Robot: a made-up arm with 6 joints.
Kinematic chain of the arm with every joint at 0, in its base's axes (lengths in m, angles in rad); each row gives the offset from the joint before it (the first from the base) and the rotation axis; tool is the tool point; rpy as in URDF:
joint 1: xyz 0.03 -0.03 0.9 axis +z
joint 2: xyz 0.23 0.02 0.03 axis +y
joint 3: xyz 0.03 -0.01 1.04 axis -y
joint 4: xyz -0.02 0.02 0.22 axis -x
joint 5: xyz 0.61 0 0.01 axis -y
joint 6: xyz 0.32 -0.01 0 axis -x
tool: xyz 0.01 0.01 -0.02 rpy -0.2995 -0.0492 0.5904
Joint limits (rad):
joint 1: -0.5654..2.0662
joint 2: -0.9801..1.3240
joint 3: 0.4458..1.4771
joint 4: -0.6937..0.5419
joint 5: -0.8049..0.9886
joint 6: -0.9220..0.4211
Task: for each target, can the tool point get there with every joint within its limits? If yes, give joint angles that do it. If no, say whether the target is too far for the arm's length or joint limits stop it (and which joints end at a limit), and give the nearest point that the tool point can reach.
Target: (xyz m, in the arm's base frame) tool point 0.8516 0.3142 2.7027
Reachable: yes | joints 0.2858 0.1860 1.1588 -0.4208 -0.5058 -0.0145
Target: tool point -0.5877 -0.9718 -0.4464
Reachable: no: joint limits stop it (at a limit: joint 2, joint 3, joint 5, joint 6) | nearest point -0.8125 -1.3145 1.6338 | short by 2.120 m
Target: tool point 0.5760 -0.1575 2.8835
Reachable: yes | joints -0.2522 0.0260 1.0326 -0.3721 0.1592 0.1090
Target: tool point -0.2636 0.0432 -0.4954
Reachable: no: joint limits stop it (at a limit: joint 1, joint 2, joint 3, joint 5, joint 6) | nearest point -0.8440 1.4767 0.5229 | short by 1.852 m
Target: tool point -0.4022 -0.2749 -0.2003
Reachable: no: joint limits stop it (at a limit: joint 1, joint 2, joint 3, joint 5, joint 6) | nearest point -0.8734 1.4652 0.5261 | short by 1.944 m
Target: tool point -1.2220 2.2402 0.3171
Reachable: no: too far | nearest point -0.9720 1.7868 0.6637 | short by 0.623 m
